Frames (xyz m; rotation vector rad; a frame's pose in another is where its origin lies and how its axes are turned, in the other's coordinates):
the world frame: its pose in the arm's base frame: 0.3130 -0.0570 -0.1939 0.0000 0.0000 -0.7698
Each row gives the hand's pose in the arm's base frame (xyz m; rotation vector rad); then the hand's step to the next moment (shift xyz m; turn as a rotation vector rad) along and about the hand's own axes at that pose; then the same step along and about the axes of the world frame.
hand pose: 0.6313 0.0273 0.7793 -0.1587 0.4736 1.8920
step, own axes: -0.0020 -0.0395 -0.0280 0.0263 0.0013 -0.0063
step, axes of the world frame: 0.0252 0.0228 -0.0346 -0.0222 0.0063 -0.0141
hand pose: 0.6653 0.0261 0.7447 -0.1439 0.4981 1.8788
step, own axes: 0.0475 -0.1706 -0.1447 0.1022 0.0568 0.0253
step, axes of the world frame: 0.0649 0.1051 -0.1924 -0.1196 0.0001 0.0039
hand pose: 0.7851 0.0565 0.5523 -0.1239 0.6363 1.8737
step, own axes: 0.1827 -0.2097 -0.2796 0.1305 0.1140 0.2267
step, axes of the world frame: -0.0097 0.0909 -0.3836 -0.2076 0.0626 0.1855
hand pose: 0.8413 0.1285 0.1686 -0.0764 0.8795 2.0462
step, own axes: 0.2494 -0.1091 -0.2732 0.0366 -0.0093 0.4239
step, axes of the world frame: -0.1353 -0.0641 -0.3554 -0.1319 0.2734 0.2982
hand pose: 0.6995 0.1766 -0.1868 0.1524 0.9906 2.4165
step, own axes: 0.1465 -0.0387 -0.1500 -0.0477 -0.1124 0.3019
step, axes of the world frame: -0.1124 -0.1039 -0.1484 -0.0345 0.2886 0.1469
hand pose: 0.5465 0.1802 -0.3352 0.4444 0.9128 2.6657
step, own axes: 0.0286 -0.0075 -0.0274 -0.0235 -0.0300 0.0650
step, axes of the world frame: -0.0261 -0.0235 -0.0198 0.0022 0.0709 0.0254
